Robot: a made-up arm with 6 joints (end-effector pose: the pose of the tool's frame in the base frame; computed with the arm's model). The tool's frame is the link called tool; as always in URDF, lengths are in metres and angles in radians. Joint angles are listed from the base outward.
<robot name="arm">
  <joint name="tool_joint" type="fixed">
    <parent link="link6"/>
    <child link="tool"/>
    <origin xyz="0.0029 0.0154 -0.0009" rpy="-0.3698 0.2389 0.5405"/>
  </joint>
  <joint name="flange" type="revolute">
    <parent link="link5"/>
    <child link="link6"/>
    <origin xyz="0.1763 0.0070 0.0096" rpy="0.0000 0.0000 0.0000"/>
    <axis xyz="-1 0 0"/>
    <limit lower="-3.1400" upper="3.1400" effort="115" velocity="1.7"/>
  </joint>
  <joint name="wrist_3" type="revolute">
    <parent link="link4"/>
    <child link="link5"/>
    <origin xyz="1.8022 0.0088 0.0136" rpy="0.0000 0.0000 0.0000"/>
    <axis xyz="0 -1 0"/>
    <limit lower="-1.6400" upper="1.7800" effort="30" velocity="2.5"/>
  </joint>
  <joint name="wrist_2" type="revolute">
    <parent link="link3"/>
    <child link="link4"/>
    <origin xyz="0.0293 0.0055 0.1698" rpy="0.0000 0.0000 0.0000"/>
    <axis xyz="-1 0 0"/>
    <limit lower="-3.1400" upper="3.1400" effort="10" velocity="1.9"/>
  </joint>
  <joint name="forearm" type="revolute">
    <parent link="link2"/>
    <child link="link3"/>
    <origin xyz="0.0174 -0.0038 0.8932" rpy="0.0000 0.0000 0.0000"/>
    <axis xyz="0 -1 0"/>
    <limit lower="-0.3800" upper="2.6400" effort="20" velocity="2.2"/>
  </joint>
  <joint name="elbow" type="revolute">
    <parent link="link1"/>
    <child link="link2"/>
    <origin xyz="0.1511 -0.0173 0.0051" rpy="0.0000 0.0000 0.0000"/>
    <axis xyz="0 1 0"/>
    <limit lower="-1.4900" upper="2.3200" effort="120" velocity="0.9"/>
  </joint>
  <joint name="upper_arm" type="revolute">
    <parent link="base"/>
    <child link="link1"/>
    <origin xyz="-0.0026 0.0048 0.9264" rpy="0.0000 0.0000 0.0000"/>
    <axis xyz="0 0 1"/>
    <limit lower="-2.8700" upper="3.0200" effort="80" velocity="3"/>
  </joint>
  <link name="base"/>
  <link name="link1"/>
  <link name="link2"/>
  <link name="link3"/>
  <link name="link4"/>
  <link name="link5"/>
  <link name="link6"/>
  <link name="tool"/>
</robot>
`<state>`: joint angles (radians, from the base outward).
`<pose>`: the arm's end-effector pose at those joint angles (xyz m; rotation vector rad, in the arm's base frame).
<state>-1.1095 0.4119 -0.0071 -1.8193 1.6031 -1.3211</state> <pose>0.8041 -2.0825 1.1402 -0.1464 -2.4128 -1.4746</pose>
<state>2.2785 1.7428 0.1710 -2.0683 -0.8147 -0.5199</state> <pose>-0.8776 0.9307 -1.2052 0.4873 2.3525 0.2760</pose>
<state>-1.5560 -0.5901 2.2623 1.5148 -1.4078 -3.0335</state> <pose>-0.2113 2.1739 2.0638 0.9446 2.6940 -1.1241</pose>
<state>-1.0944 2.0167 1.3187 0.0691 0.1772 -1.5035</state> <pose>1.2130 -2.3358 -0.5746 1.0359 -0.4130 -0.7032</pose>
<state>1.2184 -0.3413 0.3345 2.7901 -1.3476 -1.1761</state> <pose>0.4804 1.0560 3.2044 -0.6937 -0.7765 -0.4792</pose>
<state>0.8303 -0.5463 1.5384 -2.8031 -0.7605 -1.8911</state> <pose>-1.0158 -1.0980 3.2983 -0.2996 -1.4163 -1.4565</pose>
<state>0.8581 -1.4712 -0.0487 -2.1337 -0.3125 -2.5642</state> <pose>-0.4116 -0.4645 3.0508 -1.3177 -1.2628 -0.5023</pose>
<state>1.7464 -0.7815 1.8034 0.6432 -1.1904 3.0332</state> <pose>0.4694 -2.0549 2.5426 -2.0075 -0.1704 -0.5766</pose>
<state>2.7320 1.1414 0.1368 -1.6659 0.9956 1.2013</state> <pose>-1.9086 1.0263 -0.2502 -1.3089 0.0707 2.0280</pose>
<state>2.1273 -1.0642 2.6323 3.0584 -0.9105 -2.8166</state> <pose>1.1455 -1.7898 0.1062 1.9938 -0.9691 -1.9285</pose>
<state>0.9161 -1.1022 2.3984 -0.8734 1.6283 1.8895</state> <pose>-1.2431 -1.8688 0.4267 2.4772 -1.0563 -0.7971</pose>
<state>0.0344 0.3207 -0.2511 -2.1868 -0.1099 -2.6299</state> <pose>2.2272 0.0547 0.8241 -1.7628 0.7827 0.9582</pose>
